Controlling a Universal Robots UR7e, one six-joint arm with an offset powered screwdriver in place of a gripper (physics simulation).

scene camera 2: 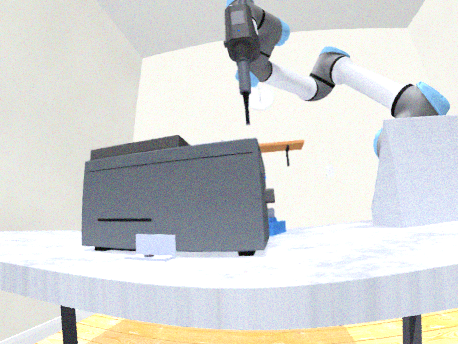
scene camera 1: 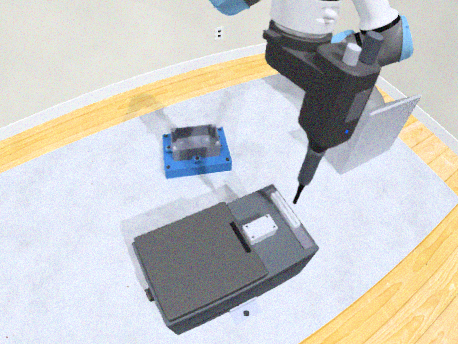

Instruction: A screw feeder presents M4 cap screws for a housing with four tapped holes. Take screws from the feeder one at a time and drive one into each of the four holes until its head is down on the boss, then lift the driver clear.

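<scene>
My screwdriver [scene camera 1: 295,201] [scene camera 2: 248,122] hangs tip down in the air. In the scene camera 1 view its thin black bit shows beside the right end of the dark screw feeder [scene camera 1: 200,260] [scene camera 2: 170,200]; in the scene camera 2 view it is above the feeder's top. Whether a screw sits on the bit is too small to tell. The feeder has a white block [scene camera 1: 260,230] with dark spots near its corners and a pale strip [scene camera 1: 285,209]. The grey, open-topped housing [scene camera 1: 192,151] sits in a blue fixture [scene camera 1: 195,170] [scene camera 2: 277,228], away from the bit. Its holes are unclear.
A light grey slanted panel [scene camera 1: 367,137] [scene camera 2: 420,172] stands to the right, by the arm. A small pale plate [scene camera 1: 239,316] with a dark round spot lies beside the feeder, near an upright pale card [scene camera 2: 156,244]. An orange board [scene camera 2: 285,146] shows behind the feeder.
</scene>
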